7 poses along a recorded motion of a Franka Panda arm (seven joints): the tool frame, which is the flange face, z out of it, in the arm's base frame.
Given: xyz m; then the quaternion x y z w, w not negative.
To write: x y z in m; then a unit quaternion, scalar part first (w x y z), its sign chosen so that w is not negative. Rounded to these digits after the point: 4 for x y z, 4 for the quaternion.
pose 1, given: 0.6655 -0.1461 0.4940 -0.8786 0.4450 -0.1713 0.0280
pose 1, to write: 0.6655 -0.1461 0.4940 0.0280 -0.8786 0.4450 -0.1713
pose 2, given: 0.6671 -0.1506 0.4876 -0.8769 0.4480 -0.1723 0.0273
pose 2, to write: 0.6671 -0.1506 0.4876 0.0273 -0.8769 0.4480 -0.1723
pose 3, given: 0.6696 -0.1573 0.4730 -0.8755 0.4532 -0.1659 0.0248
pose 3, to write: 0.6696 -0.1573 0.4730 0.0248 -0.8755 0.4532 -0.1659
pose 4, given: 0.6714 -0.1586 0.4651 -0.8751 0.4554 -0.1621 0.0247
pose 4, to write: 0.6714 -0.1586 0.4651 0.0247 -0.8751 0.4554 -0.1621
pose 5, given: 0.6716 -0.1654 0.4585 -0.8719 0.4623 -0.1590 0.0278
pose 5, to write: 0.6716 -0.1654 0.4585 0.0278 -0.8719 0.4623 -0.1590
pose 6, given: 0.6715 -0.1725 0.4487 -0.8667 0.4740 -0.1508 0.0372
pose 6, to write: 0.6715 -0.1725 0.4487 0.0372 -0.8667 0.4740 -0.1508
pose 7, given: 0.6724 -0.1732 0.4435 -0.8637 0.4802 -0.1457 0.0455
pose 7, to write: 0.6724 -0.1732 0.4435 0.0455 -0.8637 0.4802 -0.1457
